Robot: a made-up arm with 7 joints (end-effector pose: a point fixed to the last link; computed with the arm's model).
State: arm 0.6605 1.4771 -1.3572 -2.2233 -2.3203 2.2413 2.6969
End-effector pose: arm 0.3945 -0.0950 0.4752 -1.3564 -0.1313 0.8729
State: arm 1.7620 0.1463 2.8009 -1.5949 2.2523 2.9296 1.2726
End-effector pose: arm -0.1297 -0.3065 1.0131 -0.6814 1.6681 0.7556
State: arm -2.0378 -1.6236 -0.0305 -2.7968 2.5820 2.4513 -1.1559
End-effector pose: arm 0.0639 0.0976 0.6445 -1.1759 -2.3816 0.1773
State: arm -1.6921 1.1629 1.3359 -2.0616 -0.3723 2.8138 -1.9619
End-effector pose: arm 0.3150 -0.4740 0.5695 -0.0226 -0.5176 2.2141
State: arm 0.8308 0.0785 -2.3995 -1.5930 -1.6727 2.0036 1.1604
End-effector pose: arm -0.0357 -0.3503 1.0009 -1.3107 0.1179 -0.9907
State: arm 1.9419 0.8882 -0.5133 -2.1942 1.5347 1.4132 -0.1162
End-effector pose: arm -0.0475 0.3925 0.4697 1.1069 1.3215 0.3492
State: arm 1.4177 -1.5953 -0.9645 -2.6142 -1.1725 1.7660 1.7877
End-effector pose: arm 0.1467 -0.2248 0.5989 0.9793 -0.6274 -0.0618
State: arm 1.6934 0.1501 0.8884 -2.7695 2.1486 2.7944 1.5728
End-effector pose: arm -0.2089 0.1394 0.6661 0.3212 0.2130 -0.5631
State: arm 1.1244 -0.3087 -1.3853 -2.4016 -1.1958 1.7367 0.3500
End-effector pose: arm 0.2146 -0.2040 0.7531 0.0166 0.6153 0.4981
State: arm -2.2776 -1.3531 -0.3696 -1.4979 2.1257 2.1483 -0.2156
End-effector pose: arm 0.1388 0.3355 0.9246 -1.0139 -1.9640 1.1006
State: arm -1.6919 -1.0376 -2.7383 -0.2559 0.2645 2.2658 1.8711
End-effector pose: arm 0.0418 0.6718 0.7757 1.6828 0.3076 -0.0673
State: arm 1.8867 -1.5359 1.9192 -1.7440 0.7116 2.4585 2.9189
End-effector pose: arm -0.2713 -0.5661 0.3886 1.5949 0.5455 1.3267
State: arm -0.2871 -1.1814 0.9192 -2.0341 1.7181 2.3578 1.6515
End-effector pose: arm -0.1567 0.3292 0.8313 1.9090 -0.5517 -0.6507
